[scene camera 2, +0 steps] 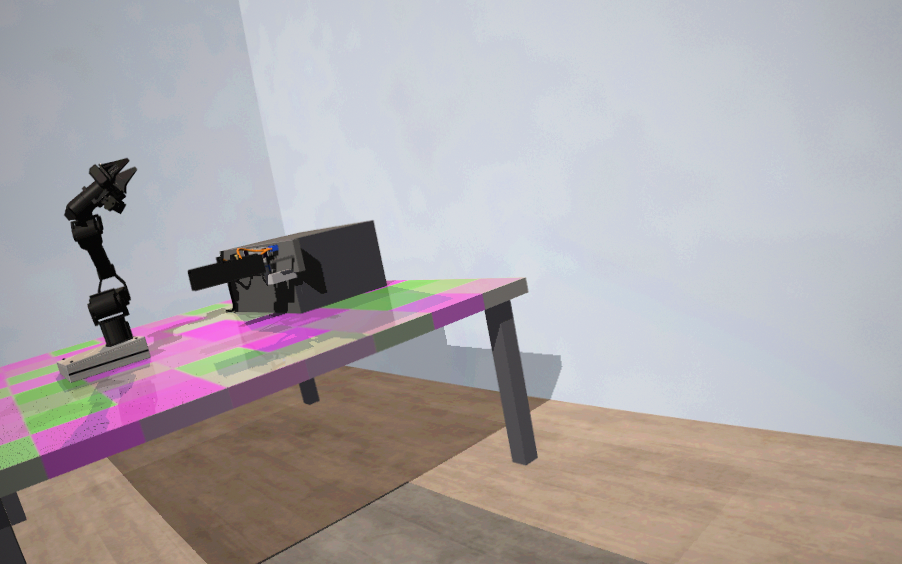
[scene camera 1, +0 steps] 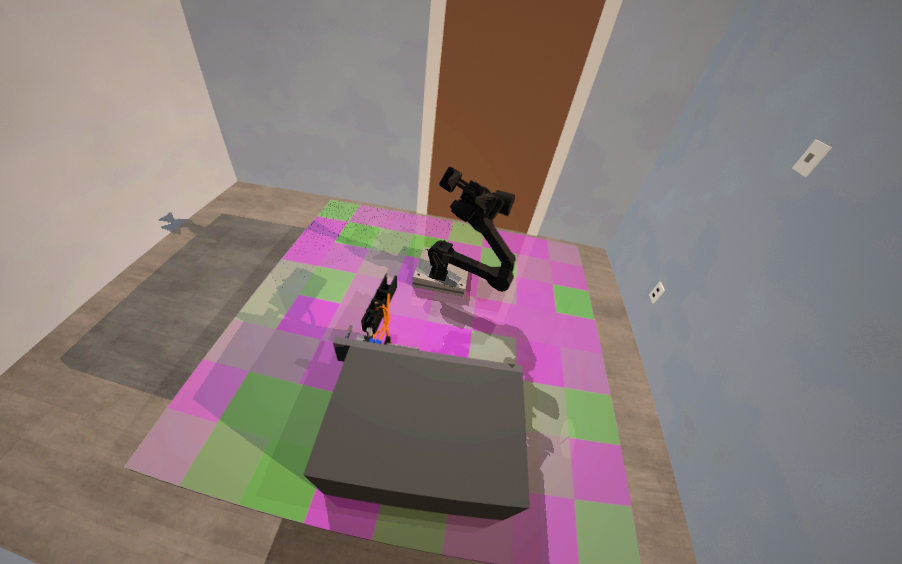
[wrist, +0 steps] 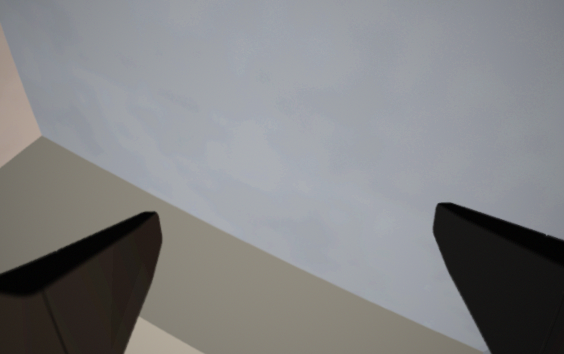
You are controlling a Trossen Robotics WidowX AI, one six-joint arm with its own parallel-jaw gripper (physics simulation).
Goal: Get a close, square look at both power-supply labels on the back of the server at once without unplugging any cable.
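Frame: origin at the arm's base, x ahead, y left, z up, level; metres.
Seen in the pictures: gripper, fingertip midpoint: (scene camera 2: 132, 163) (scene camera 1: 461, 190) (wrist: 298, 222); arm's base, link origin: (scene camera 2: 119, 342) (scene camera 1: 438, 274).
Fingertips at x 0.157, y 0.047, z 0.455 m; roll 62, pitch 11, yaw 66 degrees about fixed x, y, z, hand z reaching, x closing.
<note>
Offsets run from my fingertips to a thing's top centre. "spot": to the spot under its first point.
The server (scene camera 1: 422, 425) (scene camera 2: 349, 259) is a dark grey box on the checkered table (scene camera 1: 592, 415) (scene camera 2: 458, 310). Its back faces the arm's base. A black cable-management arm (scene camera 1: 379, 302) (scene camera 2: 222, 272) sticks out from the back, with orange cables {spot: 0.185 m ahead, 0.145 m right, 0.342 m down} (scene camera 1: 386, 317) (scene camera 2: 251, 250) along it and a blue connector {spot: 0.292 m ahead, 0.154 m right, 0.311 m down} (scene camera 2: 273, 248) near the back panel. The power-supply labels cannot be made out in any view. My gripper (scene camera 1: 477, 192) (scene camera 2: 131, 164) (wrist: 298, 222) is open and empty, raised high above the table on the base's side of the server and tilted upward. The wrist view shows wall and ceiling between the fingers.
The arm's pale base plate (scene camera 1: 440, 284) (scene camera 2: 106, 359) stands on the table behind the server, close to the free end of the cable-management arm. A brown door (scene camera 1: 518, 99) is in the wall beyond. A wall outlet (scene camera 1: 657, 292) and a switch (scene camera 1: 811, 158) are at the right.
</note>
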